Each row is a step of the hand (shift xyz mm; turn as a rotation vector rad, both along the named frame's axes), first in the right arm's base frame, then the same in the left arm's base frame.
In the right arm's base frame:
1: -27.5 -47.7 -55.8 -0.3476 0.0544 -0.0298
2: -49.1 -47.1 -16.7 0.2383 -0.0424 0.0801
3: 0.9 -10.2 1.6 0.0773 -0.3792 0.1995
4: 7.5 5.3 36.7 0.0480 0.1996 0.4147
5: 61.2 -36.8 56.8 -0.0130 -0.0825 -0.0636
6: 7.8 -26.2 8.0 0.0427 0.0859 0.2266
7: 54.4 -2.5 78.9 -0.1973 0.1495 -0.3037
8: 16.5 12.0 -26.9 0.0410 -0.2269 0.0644
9: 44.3 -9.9 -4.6 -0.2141 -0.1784 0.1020
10: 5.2 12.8 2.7 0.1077 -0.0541 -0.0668
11: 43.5 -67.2 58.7 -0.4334 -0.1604 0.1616
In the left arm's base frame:
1: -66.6 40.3 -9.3 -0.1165 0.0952 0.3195
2: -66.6 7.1 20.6 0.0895 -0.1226 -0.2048
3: -8.0 -5.0 -4.3 -0.2450 -0.3221 -0.1607
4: 16.6 -33.6 5.4 0.2912 -0.3282 0.1470
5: 9.2 -73.8 -52.8 -0.0919 0.0341 -0.0376
6: -17.2 -17.2 -14.8 0.1465 -0.1893 0.0569
7: 40.9 -82.2 -27.6 -0.0314 0.3608 0.1495
8: 11.4 26.7 -17.2 -0.1619 -0.1407 -0.1064
9: 10.3 -5.3 -44.1 -0.2260 -0.1235 0.1475
10: 14.0 1.0 1.1 -0.0139 0.0292 -0.1339
11: -24.5 -83.1 -48.4 -0.2951 -0.1420 0.3639

